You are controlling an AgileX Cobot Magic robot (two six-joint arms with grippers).
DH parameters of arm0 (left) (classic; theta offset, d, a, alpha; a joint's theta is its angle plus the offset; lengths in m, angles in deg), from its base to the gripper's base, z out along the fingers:
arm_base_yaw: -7.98 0.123 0 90
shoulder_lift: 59.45 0 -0.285 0
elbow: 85.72 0 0.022 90
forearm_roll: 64.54 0.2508 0 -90
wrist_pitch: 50.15 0 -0.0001 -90
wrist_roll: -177.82 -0.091 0 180
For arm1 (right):
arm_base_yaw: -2.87 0.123 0 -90
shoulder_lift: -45.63 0 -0.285 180
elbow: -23.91 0 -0.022 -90
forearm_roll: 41.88 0.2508 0 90
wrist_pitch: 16.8 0 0.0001 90
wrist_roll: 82.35 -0.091 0 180
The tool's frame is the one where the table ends.
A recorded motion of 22 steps. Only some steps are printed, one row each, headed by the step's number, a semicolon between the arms.
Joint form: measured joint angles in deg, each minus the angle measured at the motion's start. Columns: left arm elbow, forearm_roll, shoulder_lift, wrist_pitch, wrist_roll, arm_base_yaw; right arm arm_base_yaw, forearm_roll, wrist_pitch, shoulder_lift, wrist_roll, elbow.
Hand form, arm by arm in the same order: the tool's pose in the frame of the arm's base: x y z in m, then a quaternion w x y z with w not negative. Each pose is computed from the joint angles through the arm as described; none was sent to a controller.
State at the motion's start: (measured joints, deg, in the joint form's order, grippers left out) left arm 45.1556 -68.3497 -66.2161 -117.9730 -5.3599 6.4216; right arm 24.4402 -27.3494 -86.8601 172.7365 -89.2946 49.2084
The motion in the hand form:
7: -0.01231 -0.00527 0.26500 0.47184 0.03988 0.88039 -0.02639; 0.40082 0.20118 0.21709 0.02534 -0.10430 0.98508 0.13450
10: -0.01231 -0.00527 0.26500 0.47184 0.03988 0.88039 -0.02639; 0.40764 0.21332 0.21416 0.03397 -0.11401 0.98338 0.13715
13: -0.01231 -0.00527 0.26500 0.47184 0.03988 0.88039 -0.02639; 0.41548 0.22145 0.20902 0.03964 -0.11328 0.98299 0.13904
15: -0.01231 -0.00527 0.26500 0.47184 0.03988 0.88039 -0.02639; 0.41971 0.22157 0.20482 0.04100 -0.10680 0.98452 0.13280
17: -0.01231 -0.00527 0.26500 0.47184 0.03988 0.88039 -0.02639; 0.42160 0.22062 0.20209 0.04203 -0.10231 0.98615 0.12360
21: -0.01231 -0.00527 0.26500 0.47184 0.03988 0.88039 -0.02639; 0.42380 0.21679 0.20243 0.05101 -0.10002 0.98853 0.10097
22: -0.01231 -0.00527 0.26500 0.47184 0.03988 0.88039 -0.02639; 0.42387 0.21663 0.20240 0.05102 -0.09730 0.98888 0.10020
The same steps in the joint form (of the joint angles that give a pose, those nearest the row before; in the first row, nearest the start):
7: 0.00 0.00 0.00 0.00 0.00 0.00; 2.31 0.13 -0.21 3.84 -0.73 2.96
10: 0.00 0.00 0.00 0.00 0.00 0.00; 3.37 0.03 -0.21 6.33 -0.82 6.64
13: 0.00 0.00 0.00 0.00 0.00 0.00; 3.88 -0.08 -0.21 8.90 -1.54 10.05
15: 0.00 0.00 0.00 0.00 0.00 0.00; 3.82 -0.91 -0.21 10.02 -2.47 11.21
17: 0.00 0.00 0.00 0.00 0.00 0.00; 3.82 -2.06 -0.21 10.50 -3.30 11.56
21: 0.00 0.00 0.00 0.00 0.00 0.00; 3.82 -5.05 -0.21 10.50 -4.41 11.82
22: 0.00 0.00 0.00 0.00 0.00 0.00; 3.82 -5.17 -0.21 10.50 -4.76 11.82

